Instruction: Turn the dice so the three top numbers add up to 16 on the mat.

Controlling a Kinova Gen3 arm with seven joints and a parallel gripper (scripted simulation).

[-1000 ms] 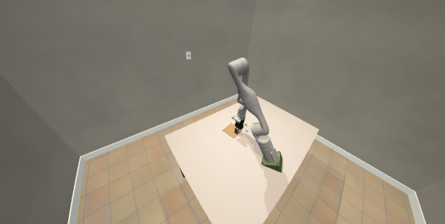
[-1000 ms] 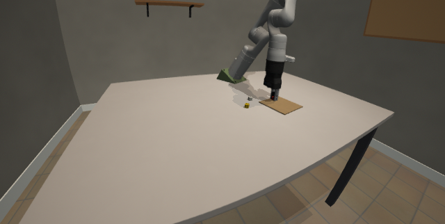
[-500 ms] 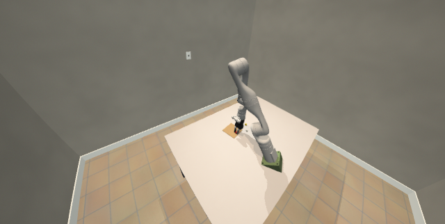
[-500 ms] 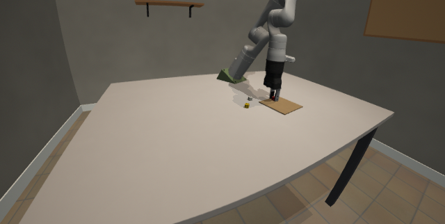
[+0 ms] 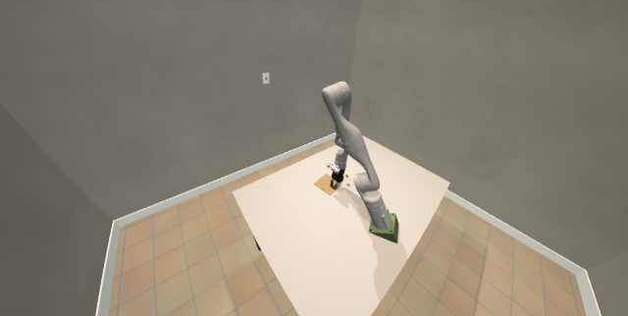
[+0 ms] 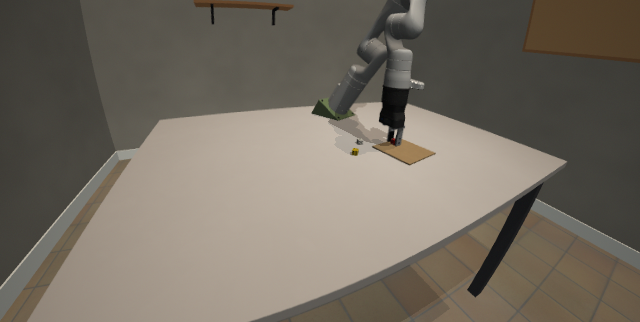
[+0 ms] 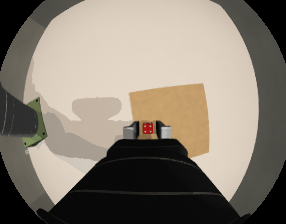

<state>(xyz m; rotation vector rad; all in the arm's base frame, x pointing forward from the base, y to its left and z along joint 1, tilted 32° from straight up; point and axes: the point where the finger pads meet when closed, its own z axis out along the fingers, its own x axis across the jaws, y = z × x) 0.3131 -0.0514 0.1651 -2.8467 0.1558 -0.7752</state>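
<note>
The red die lies 1 cm below my hand. From my hand the other things lie so: white die 5 cm behind, 10 cm to the right, 2 cm below; then tan mat 5 cm ahead, 2 cm below; then yellow die 16 cm to the right, 2 cm below.
</note>
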